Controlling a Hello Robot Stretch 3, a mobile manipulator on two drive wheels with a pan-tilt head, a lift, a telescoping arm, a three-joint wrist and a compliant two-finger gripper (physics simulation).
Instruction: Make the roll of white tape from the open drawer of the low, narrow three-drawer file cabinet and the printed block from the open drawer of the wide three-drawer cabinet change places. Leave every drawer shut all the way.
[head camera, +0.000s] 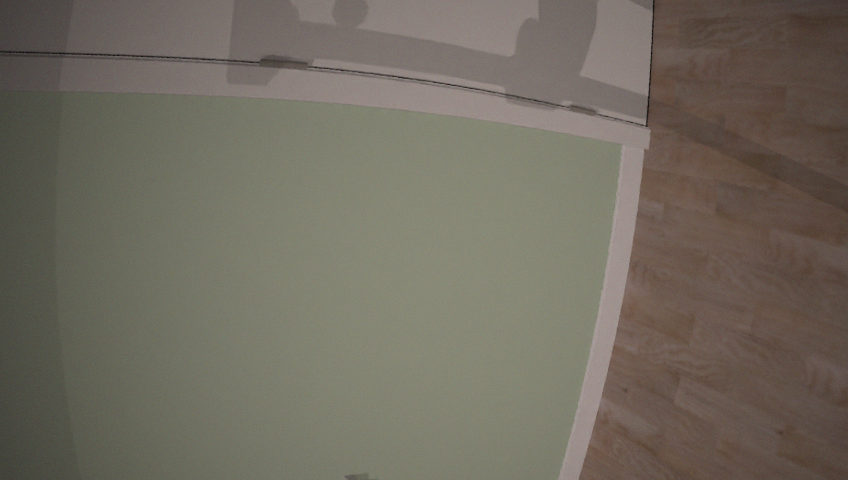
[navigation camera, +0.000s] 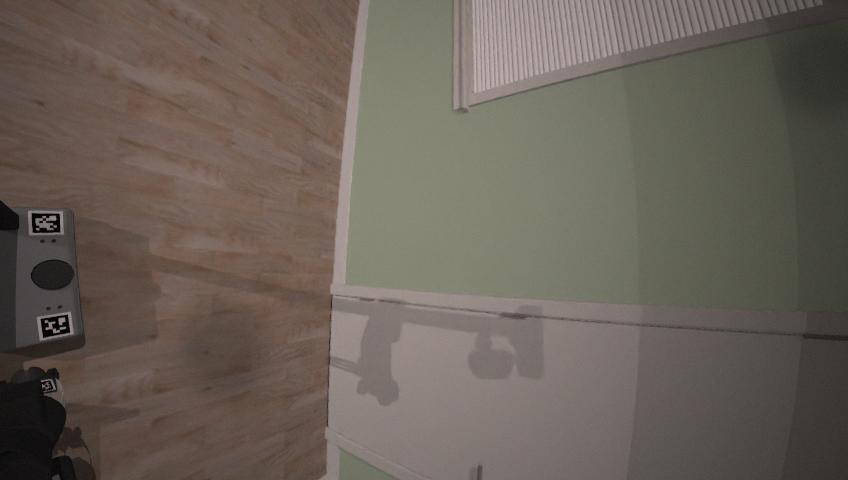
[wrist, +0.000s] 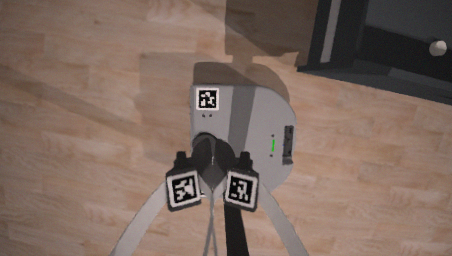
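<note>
My gripper (wrist: 213, 156) is shut and empty over my grey base in the wrist view, its two dark fingertips touching. Part of a dark open drawer (wrist: 350, 71) shows at the upper right of the wrist view. A small off-white object (wrist: 438, 48) lies inside it, near the right edge. It is too small and blurred to tell whether it is the roll of tape or the printed block. I cannot tell which cabinet the drawer belongs to. The gripper is apart from the drawer, to its lower left. The cabinets do not show in the head or navigation views.
My base (wrist: 265, 112) (navigation camera: 44, 297) stands on the wood floor (wrist: 75, 200) (navigation camera: 208, 148). A green wall (head camera: 327, 267) (navigation camera: 505, 208), a pale door (head camera: 148, 29) (navigation camera: 535, 416) and a white-framed slatted panel (navigation camera: 565, 35) show beyond it. Shadows fall on the door.
</note>
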